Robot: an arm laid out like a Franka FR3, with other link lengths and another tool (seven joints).
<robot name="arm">
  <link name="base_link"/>
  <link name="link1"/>
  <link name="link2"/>
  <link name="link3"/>
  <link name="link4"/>
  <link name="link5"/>
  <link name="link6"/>
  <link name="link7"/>
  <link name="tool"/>
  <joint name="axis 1" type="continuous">
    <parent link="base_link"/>
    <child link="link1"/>
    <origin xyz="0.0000 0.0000 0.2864" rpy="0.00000 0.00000 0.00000"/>
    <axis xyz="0 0 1"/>
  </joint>
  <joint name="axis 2" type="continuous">
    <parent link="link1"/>
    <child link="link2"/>
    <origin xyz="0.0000 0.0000 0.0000" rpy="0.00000 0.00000 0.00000"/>
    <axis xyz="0 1 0"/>
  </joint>
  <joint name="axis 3" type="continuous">
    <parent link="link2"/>
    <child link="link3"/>
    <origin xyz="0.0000 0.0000 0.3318" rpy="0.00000 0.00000 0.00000"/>
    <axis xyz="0 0 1"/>
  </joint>
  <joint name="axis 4" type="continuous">
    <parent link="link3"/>
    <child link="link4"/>
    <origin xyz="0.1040 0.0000 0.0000" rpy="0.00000 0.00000 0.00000"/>
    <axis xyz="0 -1 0"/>
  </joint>
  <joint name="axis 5" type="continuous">
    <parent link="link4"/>
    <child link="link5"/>
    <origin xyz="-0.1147 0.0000 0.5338" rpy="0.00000 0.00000 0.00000"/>
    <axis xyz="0 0 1"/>
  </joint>
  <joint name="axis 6" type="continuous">
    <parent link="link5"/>
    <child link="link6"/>
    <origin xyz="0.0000 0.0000 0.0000" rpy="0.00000 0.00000 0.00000"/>
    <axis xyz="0 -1 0"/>
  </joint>
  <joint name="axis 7" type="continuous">
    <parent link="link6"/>
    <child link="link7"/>
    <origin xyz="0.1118 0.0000 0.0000" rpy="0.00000 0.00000 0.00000"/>
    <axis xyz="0 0 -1"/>
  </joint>
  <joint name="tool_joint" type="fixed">
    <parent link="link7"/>
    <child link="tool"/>
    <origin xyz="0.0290 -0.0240 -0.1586" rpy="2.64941 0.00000 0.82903"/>
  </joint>
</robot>
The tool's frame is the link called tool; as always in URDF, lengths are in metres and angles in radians. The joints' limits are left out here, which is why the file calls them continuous.
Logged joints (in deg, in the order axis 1, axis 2, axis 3, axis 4, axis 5, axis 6, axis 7), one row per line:
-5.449, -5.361, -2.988, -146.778, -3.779, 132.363, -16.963
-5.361, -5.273, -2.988, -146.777, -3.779, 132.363, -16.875
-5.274, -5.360, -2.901, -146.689, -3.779, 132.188, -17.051
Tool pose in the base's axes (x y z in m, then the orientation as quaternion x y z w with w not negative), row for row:
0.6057, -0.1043, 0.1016, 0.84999, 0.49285, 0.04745, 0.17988
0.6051, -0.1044, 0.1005, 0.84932, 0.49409, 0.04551, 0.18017
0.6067, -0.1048, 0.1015, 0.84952, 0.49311, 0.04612, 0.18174
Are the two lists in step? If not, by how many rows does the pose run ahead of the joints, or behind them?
The pose runs 2 rows behind the joints: the pose in row i belongs to the joints in row i - 2.
